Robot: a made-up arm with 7 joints. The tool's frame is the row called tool. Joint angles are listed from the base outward. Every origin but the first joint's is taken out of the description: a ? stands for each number. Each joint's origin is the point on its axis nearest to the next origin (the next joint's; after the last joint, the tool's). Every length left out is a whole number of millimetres.
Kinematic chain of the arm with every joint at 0, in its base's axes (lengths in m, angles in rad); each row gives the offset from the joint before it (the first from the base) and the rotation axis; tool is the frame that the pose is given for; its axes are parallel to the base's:
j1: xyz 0 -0.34 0.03 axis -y
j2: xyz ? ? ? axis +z
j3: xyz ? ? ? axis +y
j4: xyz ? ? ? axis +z
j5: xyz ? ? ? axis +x
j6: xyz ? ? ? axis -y
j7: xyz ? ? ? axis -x
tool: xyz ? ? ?
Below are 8 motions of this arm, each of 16 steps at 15 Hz.
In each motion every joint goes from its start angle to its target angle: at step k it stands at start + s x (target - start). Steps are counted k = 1, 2, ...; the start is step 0. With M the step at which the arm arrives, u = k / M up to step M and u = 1 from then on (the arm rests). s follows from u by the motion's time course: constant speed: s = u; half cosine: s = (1 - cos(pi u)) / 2; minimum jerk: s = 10 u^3 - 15 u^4 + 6 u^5.
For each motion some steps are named. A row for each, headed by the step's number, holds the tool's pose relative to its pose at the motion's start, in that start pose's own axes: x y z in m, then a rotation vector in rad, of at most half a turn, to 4 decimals.
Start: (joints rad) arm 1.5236 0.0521 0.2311 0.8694 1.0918 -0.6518 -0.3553
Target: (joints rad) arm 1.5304 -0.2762 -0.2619 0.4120 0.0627 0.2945 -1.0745
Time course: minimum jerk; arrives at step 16
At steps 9, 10, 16:
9: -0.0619 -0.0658 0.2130 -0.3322 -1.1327 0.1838
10: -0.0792 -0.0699 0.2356 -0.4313 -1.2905 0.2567
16: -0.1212 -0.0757 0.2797 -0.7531 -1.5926 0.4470

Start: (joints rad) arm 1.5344 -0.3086 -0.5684 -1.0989 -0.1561 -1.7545 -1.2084
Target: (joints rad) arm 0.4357 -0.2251 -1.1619 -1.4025 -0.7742 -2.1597 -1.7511
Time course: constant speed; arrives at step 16
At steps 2, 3, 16:
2: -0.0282 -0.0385 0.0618 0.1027 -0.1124 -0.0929
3: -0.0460 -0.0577 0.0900 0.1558 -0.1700 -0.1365
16: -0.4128 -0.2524 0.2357 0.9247 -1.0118 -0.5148

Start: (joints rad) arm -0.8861 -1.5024 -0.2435 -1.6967 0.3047 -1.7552 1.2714
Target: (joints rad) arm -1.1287 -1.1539 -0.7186 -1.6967 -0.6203 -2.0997 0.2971
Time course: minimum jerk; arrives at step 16
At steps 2, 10, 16:
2: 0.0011 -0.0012 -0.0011 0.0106 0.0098 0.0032
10: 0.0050 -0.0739 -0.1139 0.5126 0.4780 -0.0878
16: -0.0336 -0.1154 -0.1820 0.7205 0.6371 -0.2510

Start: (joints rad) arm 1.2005 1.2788 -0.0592 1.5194 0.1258 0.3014 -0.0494
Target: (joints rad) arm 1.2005 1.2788 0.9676 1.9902 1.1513 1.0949 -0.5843
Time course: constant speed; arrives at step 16
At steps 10, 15, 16:
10: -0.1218 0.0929 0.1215 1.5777 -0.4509 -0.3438
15: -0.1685 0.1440 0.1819 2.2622 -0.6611 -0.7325
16: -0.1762 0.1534 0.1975 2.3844 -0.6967 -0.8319

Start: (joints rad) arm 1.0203 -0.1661 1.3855 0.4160 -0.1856 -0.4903 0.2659
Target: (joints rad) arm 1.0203 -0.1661 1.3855 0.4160 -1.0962 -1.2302 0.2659
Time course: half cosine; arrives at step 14
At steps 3, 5, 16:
3: 0.0203 -0.0092 -0.0180 -0.0857 0.0910 -0.0273
5: 0.0495 -0.0316 -0.0482 -0.2138 0.2390 -0.0849
16: 0.1027 -0.2183 -0.1452 -0.6069 0.8483 -0.5000

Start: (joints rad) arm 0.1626 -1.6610 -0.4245 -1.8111 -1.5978 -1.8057 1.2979
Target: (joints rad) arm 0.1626 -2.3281 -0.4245 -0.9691 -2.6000 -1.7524 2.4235
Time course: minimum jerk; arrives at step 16
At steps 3, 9, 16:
3: 0.0049 -0.0028 -0.0137 -0.0310 0.0371 -0.0230
9: 0.0161 -0.0062 -0.2154 -0.3362 0.5648 -0.0710
16: -0.0512 0.0468 -0.3585 -0.4719 0.9321 0.1595

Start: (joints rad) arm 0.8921 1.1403 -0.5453 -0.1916 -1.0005 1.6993 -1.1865
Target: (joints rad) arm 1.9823 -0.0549 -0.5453 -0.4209 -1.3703 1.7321 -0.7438
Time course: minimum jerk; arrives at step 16
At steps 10, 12, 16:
10: -0.3096 -0.1484 -0.1788 -1.1717 1.0121 0.4322
12: -0.3815 -0.2522 -0.2128 -1.5187 1.1547 0.5077
16: -0.4162 -0.3278 -0.2262 -1.7378 1.2184 0.5366

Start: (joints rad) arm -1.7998 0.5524 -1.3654 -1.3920 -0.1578 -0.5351 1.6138
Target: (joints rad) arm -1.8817 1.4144 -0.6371 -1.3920 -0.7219 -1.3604 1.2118
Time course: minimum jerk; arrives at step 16
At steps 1, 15, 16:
1: -0.0005 0.0011 -0.0010 -0.0017 0.0006 0.0040
15: -0.3102 0.0615 -0.6544 -1.0398 0.6351 1.2051
16: -0.3103 0.0606 -0.6560 -1.0428 0.6370 1.2056

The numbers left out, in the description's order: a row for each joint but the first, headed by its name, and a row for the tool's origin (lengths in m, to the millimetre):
j2: -0.11 0 -0.11
j3: -0.12 0.08 0
j4: 0.04 0 -0.25
j5: -0.13 0.13 0
j6: 0 0.05 -0.26
j7: 0.08 0 0.07
tool: 0 0.01 0.14

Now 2 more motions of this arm.
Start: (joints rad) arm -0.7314 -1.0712 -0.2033 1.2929 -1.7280 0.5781 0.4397
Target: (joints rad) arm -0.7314 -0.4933 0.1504 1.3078 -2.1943 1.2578 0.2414
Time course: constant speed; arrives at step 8
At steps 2, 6, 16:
2: -0.0553 -0.0251 0.0111 0.0111 -0.2837 -0.1333
6: -0.1807 -0.0462 -0.0240 -0.0016 -0.8752 -0.3450
16: -0.2361 -0.0444 -0.0707 -0.0326 -1.1800 -0.4195

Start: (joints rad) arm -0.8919 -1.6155 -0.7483 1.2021 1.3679 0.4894 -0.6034
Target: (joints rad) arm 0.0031 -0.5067 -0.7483 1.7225 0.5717 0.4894 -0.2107
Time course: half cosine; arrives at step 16
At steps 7, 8, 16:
7: 0.0719 -0.0546 -0.0367 -0.0562 0.3873 0.5372
8: 0.0983 -0.0694 -0.0451 -0.0926 0.4480 0.7142
16: 0.2906 -0.1155 -0.0909 -0.3844 0.4800 1.7914

